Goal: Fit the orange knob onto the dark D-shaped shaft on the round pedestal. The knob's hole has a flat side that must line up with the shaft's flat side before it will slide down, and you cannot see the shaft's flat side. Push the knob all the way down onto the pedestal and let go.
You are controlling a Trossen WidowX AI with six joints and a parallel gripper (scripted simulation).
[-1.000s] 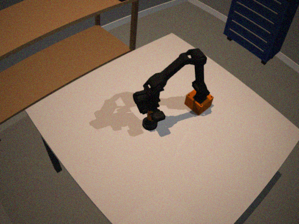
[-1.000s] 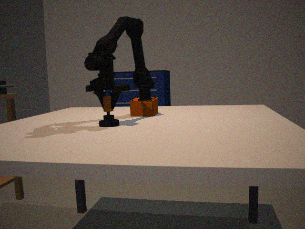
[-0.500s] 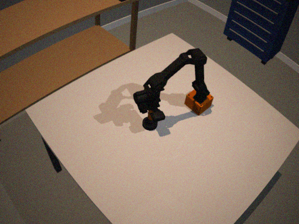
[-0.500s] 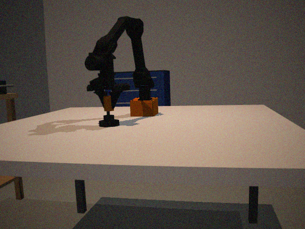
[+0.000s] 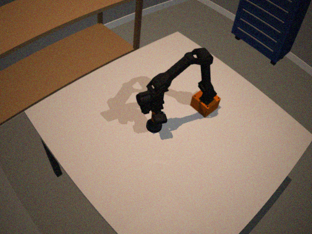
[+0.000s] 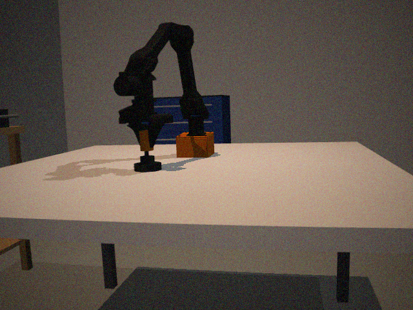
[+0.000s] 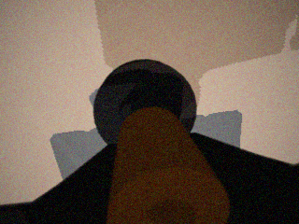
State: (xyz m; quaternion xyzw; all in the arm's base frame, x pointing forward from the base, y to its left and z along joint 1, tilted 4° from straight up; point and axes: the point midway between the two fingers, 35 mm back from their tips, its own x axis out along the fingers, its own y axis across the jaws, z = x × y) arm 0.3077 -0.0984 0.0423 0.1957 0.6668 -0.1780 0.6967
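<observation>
Now: gripper tip 2 cm below the orange knob. Also, from my gripper tip: dark round pedestal (4 cm below).
</observation>
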